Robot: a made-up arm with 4 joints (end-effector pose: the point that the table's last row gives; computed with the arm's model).
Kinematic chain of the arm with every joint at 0, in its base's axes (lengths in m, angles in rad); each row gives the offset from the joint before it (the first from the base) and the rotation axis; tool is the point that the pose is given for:
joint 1: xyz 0 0 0.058 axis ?
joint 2: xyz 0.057 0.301 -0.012 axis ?
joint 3: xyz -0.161 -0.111 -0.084 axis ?
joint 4: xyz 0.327 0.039 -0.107 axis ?
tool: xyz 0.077 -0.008 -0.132
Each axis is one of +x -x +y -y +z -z.
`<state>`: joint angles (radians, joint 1 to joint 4).
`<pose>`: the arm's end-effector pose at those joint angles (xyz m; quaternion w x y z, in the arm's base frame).
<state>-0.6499 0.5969 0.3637 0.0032</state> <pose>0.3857 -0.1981 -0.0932 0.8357 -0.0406 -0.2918 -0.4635</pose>
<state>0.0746 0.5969 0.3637 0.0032</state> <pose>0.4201 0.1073 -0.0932 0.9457 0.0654 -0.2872 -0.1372</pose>
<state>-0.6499 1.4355 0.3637 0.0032</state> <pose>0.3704 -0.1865 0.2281 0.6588 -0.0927 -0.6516 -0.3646</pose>
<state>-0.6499 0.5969 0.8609 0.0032</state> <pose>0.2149 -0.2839 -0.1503 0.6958 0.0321 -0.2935 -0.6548</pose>
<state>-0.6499 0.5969 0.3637 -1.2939</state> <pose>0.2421 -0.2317 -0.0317 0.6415 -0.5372 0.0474 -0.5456</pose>
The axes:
joint 1: +z
joint 2: -y
joint 3: -z
joint 4: +x

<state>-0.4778 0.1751 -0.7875 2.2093</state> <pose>0.3523 0.4729 -0.0678 0.4886 0.8560 0.1056 0.1320</pose>
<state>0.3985 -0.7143 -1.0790 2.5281</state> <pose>-0.2885 0.5334 0.0304 0.0979 0.6956 0.7009 -0.1237</pose>
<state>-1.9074 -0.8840 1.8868 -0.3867</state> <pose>-0.0537 0.4167 0.0842 0.2835 -0.0600 -0.5843 0.7581</pose>
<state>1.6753 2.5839 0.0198 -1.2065</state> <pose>-0.0916 -0.0354 0.3693 0.5622 0.4879 -0.6389 -0.1940</pose>
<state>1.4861 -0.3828 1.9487 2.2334</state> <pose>0.2269 -0.1662 0.0027 0.5883 0.7762 -0.2144 -0.0737</pose>
